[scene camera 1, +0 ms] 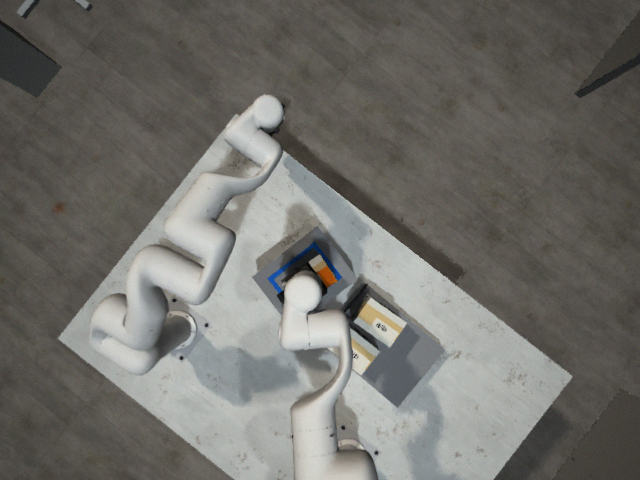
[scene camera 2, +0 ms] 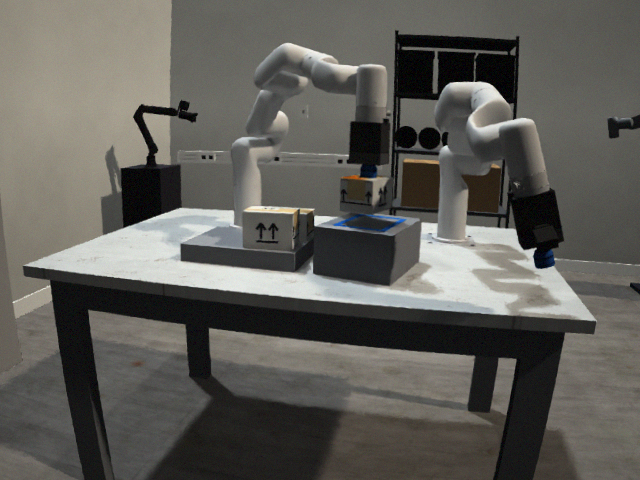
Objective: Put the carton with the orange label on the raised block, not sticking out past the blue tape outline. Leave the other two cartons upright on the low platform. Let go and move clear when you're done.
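Frame: origin at the left arm's base, x ahead, y left, z up, level; centimetres.
Seen in the pictures: left end effector, tool point: (scene camera 2: 545, 265); left arm's base, origin of the base link: (scene camera 1: 178, 329) (scene camera 2: 450, 239).
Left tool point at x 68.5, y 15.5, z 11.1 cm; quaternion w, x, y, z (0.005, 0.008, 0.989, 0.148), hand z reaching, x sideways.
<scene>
Offsets run from my left tool point to a thing's middle. "spot": to the spot under its first point. Level surfaces: height alone.
The carton with the orange label @[dx -27.1, dy -39.9, dz +8.4 cm] (scene camera 1: 325, 274) (scene camera 2: 356, 191) hangs upright from the suction cup of my right gripper (scene camera 2: 368, 171), a little above the raised block @[dx -28.3, dy -38.6, dz -5.1 cm] (scene camera 1: 263, 276) (scene camera 2: 351, 253). A gap shows between it and the blue tape outline @[spot: dx -20.0, dy -40.1, dz +1.1 cm] (scene camera 2: 361, 227). In scene camera 1 the right wrist hides part of the carton and outline. Two other cartons, one @[dx -25.1, dy -64.1, dz -1.5 cm] (scene camera 1: 382, 321) (scene camera 2: 268, 228) and another @[dx -36.5, dy -62.9, dz -2.5 cm] (scene camera 1: 363, 354) (scene camera 2: 306, 222), stand upright on the low platform @[dx -31.3, dy -71.7, dz -8.7 cm] (scene camera 1: 400, 384) (scene camera 2: 232, 255). My left gripper (scene camera 2: 544, 258) is open and empty, near the table's right edge in scene camera 2.
The low platform stands close beside the raised block on the table @[dz -11.1 cm] (scene camera 1: 496, 372) (scene camera 2: 155, 281). The left arm reaches along the table's upper left edge in scene camera 1. A shelf rack (scene camera 2: 397, 113) stands behind the table in scene camera 2.
</scene>
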